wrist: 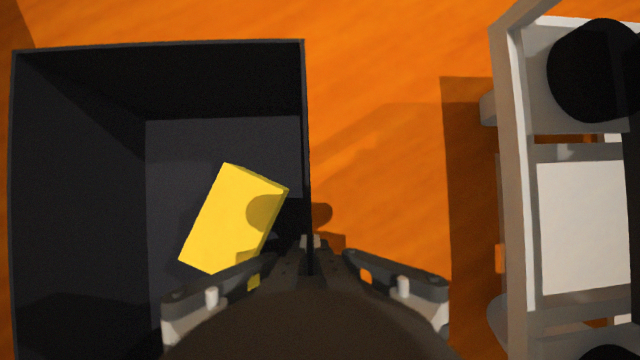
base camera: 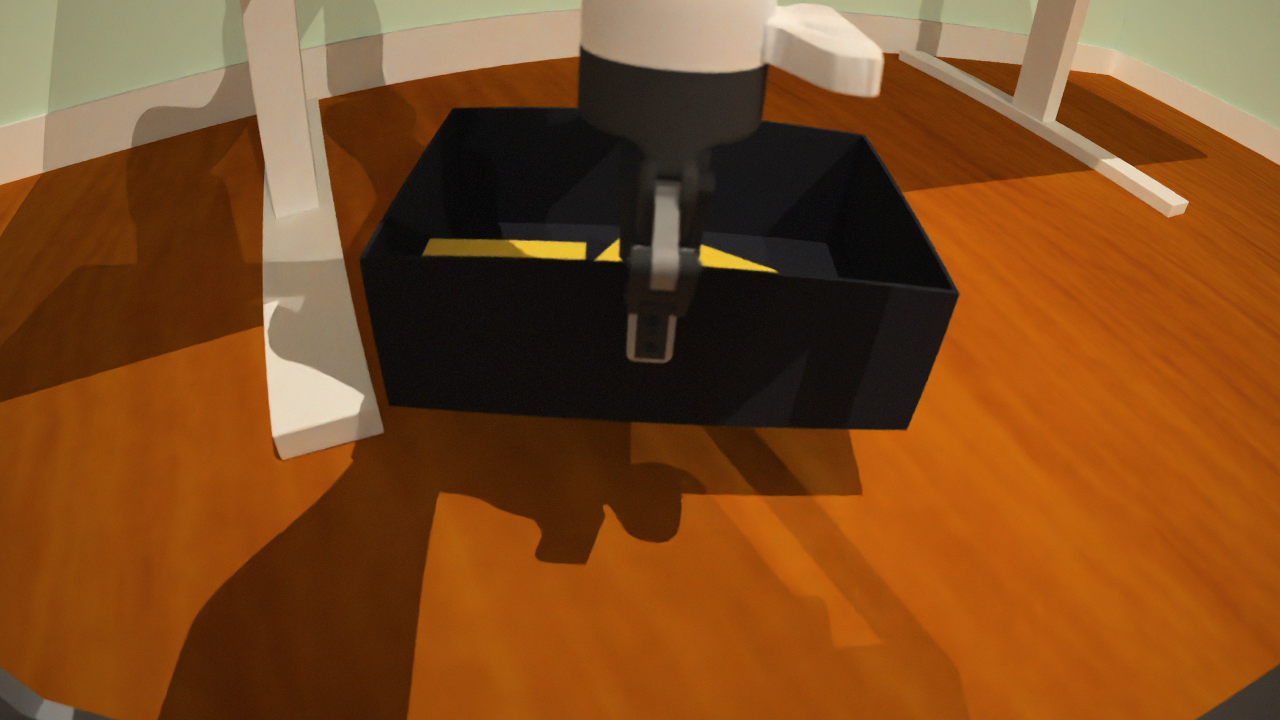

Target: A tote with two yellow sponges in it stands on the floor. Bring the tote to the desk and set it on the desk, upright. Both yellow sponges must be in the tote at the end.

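Places are measured from the arm's base along level axes (x back, y left, z down), in centimetres.
Pixels of known places: gripper, fingertip midpoint: [wrist: 310,244] [base camera: 648,351].
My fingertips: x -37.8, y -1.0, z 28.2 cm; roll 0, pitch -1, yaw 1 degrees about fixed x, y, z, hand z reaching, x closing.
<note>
Ahead of a thing's pixels: the offset from my fingertips to its top centre. "*": to the spot under its first point.
The black tote @(dx -9.8, dy -0.7, dz -5.4 cm) [base camera: 501,344] [wrist: 75,200] is upright, its underside apparently a little above the floor, with its shadow below it. My gripper [base camera: 649,335] [wrist: 310,244] is shut on the tote's near wall, around the middle of its length, fingers pointing down. A yellow sponge @(dx -7.4, dy -2.2, dz -0.1 cm) [base camera: 735,259] [wrist: 227,220] lies slanted in the tote, partly behind the gripper in the base view. The other yellow sponge @(dx -6.9, dy +8.7, dz -0.1 cm) [base camera: 505,248] shows at the left in the tote in the base view; the gripper hides its place in the wrist view. The desk's top does not show.
A white desk leg @(* dx -29.9, dy +34.1, dz -1.8 cm) [base camera: 284,116] with its long foot [base camera: 313,358] stands close beside the tote's left end. Another desk leg @(* dx -85.5, dy -74.3, dz -1.6 cm) [base camera: 1049,67] and foot @(* dx -67.6, dy -81.4, dz +9.9 cm) [base camera: 1109,170] stand at the back right. Walls run behind them. My base's frame [wrist: 517,210] is right of the tote in the wrist view.
</note>
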